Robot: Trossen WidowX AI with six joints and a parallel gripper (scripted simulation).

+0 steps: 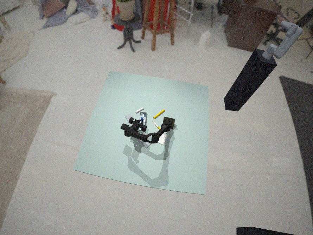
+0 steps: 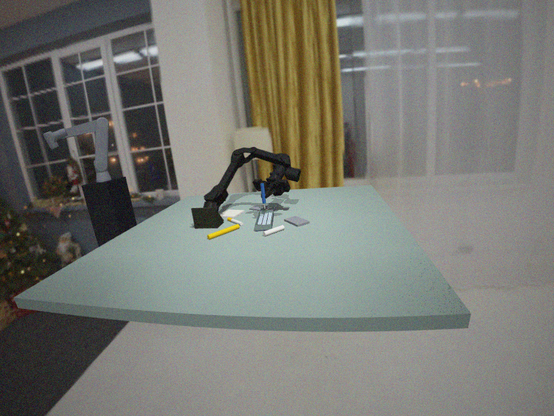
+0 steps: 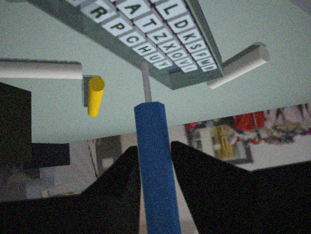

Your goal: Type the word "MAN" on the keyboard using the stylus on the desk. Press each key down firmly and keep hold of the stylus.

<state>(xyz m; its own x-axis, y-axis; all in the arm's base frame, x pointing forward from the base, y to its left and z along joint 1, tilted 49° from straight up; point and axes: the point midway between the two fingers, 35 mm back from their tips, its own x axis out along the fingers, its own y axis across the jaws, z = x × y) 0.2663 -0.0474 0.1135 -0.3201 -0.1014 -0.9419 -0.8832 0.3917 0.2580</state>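
My gripper tip is 11 cm to the left of the M key, 9 cm above it and 3 cm short of it. From my gripper tip the other things lie so: blue stylus: 1 cm below; then stylus tip: 5 cm below; then white-and-yellow pen: 15 cm behind, 10 cm below, 1 cm to the right.
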